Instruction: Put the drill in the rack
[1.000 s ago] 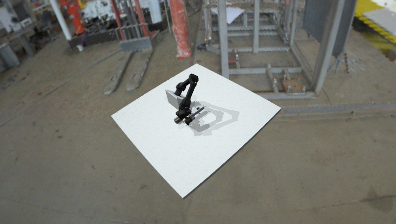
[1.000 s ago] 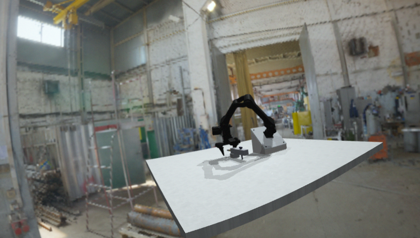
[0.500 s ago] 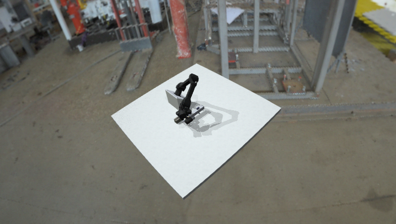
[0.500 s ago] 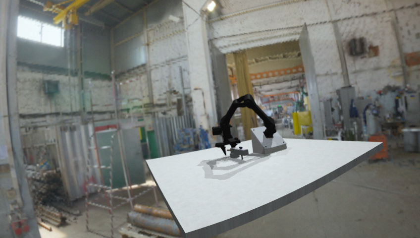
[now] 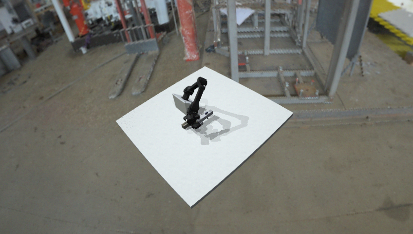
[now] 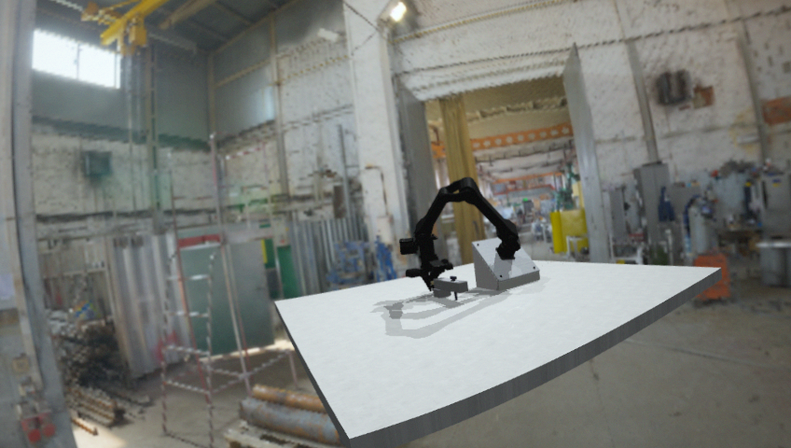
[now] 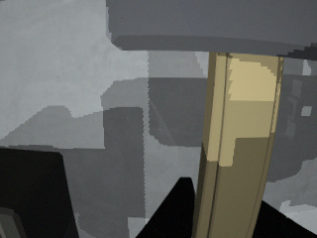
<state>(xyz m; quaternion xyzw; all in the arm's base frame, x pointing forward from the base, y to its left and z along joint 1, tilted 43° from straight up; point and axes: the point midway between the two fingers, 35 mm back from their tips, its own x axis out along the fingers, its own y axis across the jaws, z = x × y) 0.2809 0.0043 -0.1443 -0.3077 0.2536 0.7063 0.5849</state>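
The drill is 1 cm behind my gripper tip, 4 cm to the left of it and 4 cm above it. Round my gripper tip: dark key (3 cm behind, 17 cm to the left, 4 cm above); then grey block (2 cm behind, 14 cm to the left, 3 cm above); then dark rack (7 cm behind, 4 cm to the right, 1 cm above).
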